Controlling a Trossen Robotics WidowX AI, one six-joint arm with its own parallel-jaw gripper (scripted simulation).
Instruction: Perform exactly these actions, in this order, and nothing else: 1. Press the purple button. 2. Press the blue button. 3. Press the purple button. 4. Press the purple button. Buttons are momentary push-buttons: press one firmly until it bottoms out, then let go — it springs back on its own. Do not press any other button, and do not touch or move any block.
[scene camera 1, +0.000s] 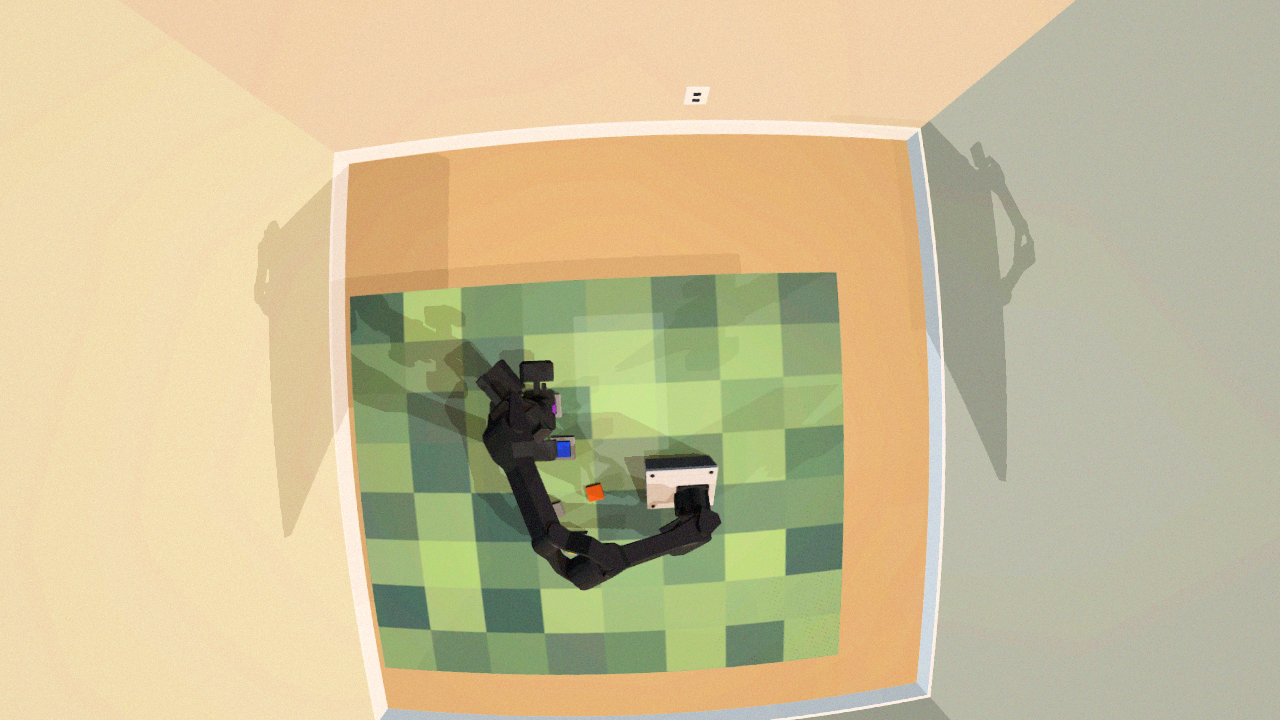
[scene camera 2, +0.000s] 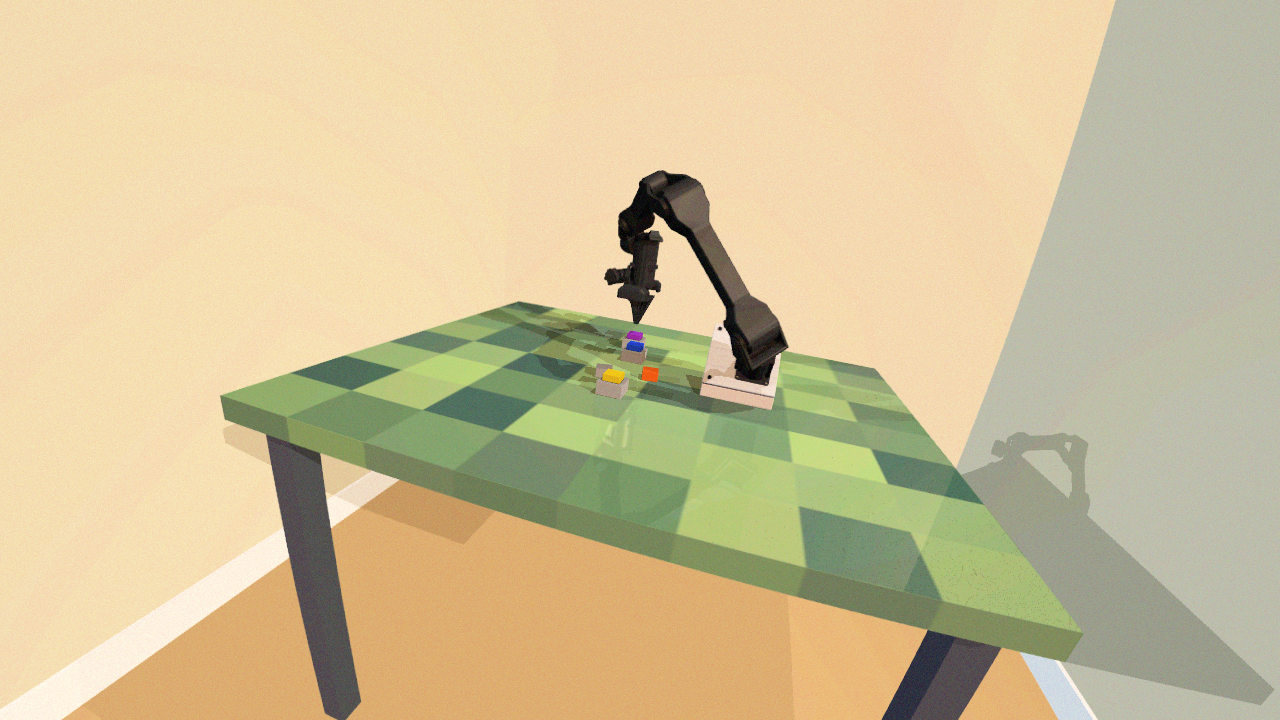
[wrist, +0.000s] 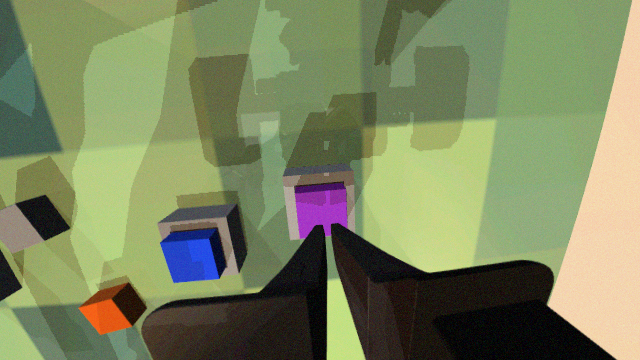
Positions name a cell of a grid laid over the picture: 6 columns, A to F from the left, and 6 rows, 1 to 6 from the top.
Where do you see the gripper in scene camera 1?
C4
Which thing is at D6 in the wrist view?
The gripper.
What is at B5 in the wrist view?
A blue button.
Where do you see an orange block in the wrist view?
B6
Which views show the gripper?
Scene camera 1, scene camera 2 and the wrist view: all of them.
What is the gripper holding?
Nothing.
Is the gripper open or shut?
Shut.
